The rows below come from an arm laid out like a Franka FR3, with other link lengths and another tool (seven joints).
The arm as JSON. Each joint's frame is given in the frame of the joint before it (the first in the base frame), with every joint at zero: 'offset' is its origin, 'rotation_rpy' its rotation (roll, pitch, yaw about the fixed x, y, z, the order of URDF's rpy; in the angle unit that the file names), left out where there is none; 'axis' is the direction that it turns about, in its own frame. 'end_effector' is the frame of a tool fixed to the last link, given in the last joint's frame.
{
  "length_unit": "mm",
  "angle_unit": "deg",
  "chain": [
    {
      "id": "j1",
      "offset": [
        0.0,
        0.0,
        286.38
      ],
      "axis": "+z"
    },
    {
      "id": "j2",
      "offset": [
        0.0,
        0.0,
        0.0
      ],
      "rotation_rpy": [
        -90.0,
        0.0,
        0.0
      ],
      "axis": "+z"
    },
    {
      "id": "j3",
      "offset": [
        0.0,
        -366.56,
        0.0
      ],
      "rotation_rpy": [
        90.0,
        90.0,
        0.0
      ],
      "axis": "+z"
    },
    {
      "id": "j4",
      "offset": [
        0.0,
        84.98,
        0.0
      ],
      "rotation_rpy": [
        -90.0,
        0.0,
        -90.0
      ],
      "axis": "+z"
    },
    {
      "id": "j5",
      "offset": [
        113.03,
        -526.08,
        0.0
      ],
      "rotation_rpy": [
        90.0,
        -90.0,
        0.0
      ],
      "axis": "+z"
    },
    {
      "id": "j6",
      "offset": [
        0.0,
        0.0,
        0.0
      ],
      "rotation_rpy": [
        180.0,
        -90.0,
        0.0
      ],
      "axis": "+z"
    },
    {
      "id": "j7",
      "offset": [
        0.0,
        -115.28,
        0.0
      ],
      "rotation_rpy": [
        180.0,
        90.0,
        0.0
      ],
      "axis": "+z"
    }
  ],
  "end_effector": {
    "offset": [
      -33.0,
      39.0,
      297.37
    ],
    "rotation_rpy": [
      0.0,
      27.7,
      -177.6
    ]
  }
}
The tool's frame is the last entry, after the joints.
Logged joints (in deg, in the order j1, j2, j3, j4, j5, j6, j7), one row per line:
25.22, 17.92, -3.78, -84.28, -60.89, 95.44, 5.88
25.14, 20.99, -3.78, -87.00, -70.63, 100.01, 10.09
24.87, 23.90, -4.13, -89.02, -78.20, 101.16, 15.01
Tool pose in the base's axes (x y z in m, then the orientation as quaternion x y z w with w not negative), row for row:
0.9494, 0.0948, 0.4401, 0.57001, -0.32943, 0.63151, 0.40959
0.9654, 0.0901, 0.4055, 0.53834, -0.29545, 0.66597, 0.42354
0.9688, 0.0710, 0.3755, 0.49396, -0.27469, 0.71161, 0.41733
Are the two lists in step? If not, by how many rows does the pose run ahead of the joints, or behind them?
The pose runs 1 row ahead of the joints: the pose in row i belongs to the joints in row i + 1.
